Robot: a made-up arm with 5 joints.
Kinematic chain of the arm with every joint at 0, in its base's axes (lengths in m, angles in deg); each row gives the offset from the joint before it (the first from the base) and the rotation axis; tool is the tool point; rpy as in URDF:
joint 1: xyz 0.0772 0 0.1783 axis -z
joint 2: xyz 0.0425 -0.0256 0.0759 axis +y
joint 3: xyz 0.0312 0 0.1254 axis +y
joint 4: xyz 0.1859 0 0.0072 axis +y
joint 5: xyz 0.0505 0.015 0 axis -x
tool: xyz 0 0 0 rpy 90 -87.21 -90
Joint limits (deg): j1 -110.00..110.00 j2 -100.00..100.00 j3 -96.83..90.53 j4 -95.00..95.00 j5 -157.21..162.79
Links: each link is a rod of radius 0.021 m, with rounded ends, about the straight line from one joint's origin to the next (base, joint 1, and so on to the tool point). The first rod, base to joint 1, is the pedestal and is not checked.
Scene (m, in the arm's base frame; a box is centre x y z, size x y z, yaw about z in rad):
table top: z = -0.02
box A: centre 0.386 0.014 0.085 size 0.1 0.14 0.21 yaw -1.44
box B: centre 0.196 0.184 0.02 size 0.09 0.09 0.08 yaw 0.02
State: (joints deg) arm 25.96 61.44 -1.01 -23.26 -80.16
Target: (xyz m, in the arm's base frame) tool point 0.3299 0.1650 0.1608
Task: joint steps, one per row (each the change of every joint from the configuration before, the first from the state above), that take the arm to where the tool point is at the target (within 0.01 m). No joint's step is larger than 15 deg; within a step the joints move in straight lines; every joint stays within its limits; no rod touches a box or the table.
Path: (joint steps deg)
1: -5.38 -12.28 -9.34 -5.48 -0.62
2: -5.39 -12.28 -9.34 -5.49 -0.63
3: -5.38 -12.27 -9.34 -5.48 -0.62
4: -5.38 -12.28 -9.34 -5.48 -0.63
5: -9.90 6.45 13.72 5.15 0.63
6: -9.89 6.45 13.72 5.15 0.62
7: -9.90 6.46 13.72 5.15 0.63
8: -9.90 6.45 13.72 5.15 0.62

